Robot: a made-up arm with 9 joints. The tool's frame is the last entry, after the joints. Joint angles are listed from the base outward.
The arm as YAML. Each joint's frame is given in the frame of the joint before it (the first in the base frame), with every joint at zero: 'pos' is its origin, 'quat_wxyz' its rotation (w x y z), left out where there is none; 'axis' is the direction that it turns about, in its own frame. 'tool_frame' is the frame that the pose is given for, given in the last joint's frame.
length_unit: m
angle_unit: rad
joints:
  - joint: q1
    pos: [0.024, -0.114, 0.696]
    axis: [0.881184, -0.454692, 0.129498]
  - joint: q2
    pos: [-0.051, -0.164, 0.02]
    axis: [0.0, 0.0, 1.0]
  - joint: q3
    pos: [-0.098, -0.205, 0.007]
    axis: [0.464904, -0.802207, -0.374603]
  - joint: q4
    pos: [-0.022, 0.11, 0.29]
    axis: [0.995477, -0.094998, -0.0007]
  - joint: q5
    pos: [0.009, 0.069, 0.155]
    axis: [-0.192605, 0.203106, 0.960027]
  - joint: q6
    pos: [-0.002, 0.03, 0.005]
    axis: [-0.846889, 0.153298, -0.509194]
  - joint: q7
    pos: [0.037, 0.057, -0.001]
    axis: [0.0, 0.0, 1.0]
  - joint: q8
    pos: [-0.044, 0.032, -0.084]
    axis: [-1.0, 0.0, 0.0]
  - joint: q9
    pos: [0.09, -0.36, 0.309]
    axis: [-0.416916, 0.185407, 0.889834]
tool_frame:
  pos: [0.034, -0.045, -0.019]
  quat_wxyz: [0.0, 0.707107, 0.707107, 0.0]
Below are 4 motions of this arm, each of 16 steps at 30 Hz.
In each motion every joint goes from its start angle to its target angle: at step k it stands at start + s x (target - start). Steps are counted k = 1, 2, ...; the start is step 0. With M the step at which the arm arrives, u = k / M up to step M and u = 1 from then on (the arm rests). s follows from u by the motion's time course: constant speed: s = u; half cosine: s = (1 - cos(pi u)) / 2; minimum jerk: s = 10 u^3 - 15 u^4 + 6 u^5.
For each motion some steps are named. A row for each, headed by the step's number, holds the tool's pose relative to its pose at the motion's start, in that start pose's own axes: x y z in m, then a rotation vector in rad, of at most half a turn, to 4 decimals.
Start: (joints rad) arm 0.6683 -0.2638 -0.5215 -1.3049 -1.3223 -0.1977 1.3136 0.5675 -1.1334
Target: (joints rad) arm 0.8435 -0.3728 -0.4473 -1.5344 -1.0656 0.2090 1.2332 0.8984 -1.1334
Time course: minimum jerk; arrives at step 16
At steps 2, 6, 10, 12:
2: 0.0030 -0.0013 0.0005 0.0000 -0.0088 -0.0015
6: 0.0535 -0.0229 0.0135 0.0013 -0.1520 -0.0330
10: 0.1497 -0.0665 0.0572 0.0077 -0.4006 -0.1202
12: 0.1875 -0.0866 0.0811 0.0113 -0.4944 -0.1646

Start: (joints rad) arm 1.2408 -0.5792 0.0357 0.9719 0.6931 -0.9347 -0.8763 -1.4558 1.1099
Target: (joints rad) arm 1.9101 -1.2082 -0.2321 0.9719 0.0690 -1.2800 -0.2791 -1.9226 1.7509
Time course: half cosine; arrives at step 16
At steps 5, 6, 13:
5: -0.0400 0.0991 0.0958 -0.2957 0.0970 -0.3046
6: -0.0465 0.1543 0.1223 -0.4175 0.1219 -0.4243
13: 0.0407 0.6275 0.0151 -1.3414 0.0512 -1.2353

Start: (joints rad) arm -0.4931 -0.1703 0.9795 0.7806 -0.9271 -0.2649 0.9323 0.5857 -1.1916
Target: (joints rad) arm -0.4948 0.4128 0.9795 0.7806 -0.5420 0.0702 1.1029 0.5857 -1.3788
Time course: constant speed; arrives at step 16
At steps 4, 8, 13, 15, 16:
4: 0.0350 0.1012 0.1086 0.1851 -0.0642 0.0032
8: 0.0574 0.1822 0.2318 0.3716 -0.1178 0.0050
13: 0.0692 0.2520 0.3974 0.6057 -0.1692 0.0056
15: 0.0694 0.2698 0.4651 0.6993 -0.1847 0.0055
16: 0.0687 0.2765 0.4988 0.7460 -0.1913 0.0053

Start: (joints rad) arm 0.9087 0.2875 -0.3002 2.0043 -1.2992 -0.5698 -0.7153 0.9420 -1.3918
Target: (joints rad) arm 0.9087 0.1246 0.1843 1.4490 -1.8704 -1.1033 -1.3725 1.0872 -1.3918
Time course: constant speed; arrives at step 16
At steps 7, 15, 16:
7: -0.0834 0.1386 0.0234 0.2342 -0.0617 0.1495
15: -0.1482 0.3093 0.1303 0.5999 -0.1817 0.2210
16: -0.1532 0.3287 0.1501 0.6513 -0.2000 0.2208

